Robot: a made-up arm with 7 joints.
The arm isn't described. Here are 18 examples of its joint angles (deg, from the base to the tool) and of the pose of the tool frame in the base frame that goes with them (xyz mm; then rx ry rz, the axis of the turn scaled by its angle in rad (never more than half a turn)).
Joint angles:
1: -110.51 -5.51 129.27 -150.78 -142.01 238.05 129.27
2: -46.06 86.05 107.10 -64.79 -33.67 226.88 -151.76
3: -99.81 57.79 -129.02 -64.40 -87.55 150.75 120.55
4: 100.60 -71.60 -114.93 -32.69 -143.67 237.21 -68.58
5: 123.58 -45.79 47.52 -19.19 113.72 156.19 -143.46
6: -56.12 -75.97 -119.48 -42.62 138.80 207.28 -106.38
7: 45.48 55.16 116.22 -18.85 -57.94 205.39 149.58
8: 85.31 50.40 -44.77 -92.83 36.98 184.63 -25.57
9: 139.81 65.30 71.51 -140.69 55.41 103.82 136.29
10: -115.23 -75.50 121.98 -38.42 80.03 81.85 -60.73
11: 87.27 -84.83 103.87 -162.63 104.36 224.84 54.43
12: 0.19 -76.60 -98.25 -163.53 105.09 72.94 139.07
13: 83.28 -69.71 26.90 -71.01 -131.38 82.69 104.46
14: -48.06 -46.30 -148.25 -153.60 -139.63 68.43 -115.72
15: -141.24 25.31 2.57 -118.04 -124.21 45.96 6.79
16: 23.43 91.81 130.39 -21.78 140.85 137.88 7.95
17: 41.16 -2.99 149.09 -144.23 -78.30 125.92 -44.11
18: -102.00 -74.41 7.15 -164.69 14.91 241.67 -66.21
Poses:
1: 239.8 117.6 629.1 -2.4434 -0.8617 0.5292
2: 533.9 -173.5 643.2 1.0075 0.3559 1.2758
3: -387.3 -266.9 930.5 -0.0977 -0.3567 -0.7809
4: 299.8 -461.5 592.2 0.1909 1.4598 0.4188
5: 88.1 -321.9 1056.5 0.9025 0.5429 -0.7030
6: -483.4 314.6 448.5 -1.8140 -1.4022 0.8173
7: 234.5 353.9 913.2 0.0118 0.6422 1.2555
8: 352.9 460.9 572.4 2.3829 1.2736 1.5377
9: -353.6 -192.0 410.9 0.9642 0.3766 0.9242
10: 500.7 480.4 493.5 -1.8199 -1.9401 0.2047
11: -249.2 -109.9 501.1 -0.8810 -0.3599 -0.3277
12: -11.8 -287.7 480.1 0.0424 -0.3832 2.0214
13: -227.5 -302.9 1036.2 -0.2797 1.4669 -1.4681
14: -292.3 70.8 309.3 -1.5222 -0.6255 0.1128
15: -418.2 -308.1 522.1 0.5073 -0.8637 -2.9023
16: 497.8 433.2 603.3 1.2881 0.9267 1.4633
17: -367.5 -111.4 569.1 -2.0226 1.2535 1.0348
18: 37.8 57.3 798.5 0.4400 -0.2781 0.2674
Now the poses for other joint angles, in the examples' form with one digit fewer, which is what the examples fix.
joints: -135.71 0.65 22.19 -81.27 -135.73 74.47 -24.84
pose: -199 -418 937 0.366 -1.062 -2.272
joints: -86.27 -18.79 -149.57 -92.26 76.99 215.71 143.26
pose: -162 437 751 -0.882 1.919 1.516
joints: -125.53 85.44 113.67 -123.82 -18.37 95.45 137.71
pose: 240 -375 696 -0.974 2.088 0.961
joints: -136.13 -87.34 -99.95 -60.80 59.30 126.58 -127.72
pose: 147 650 422 -0.383 -0.924 -0.551
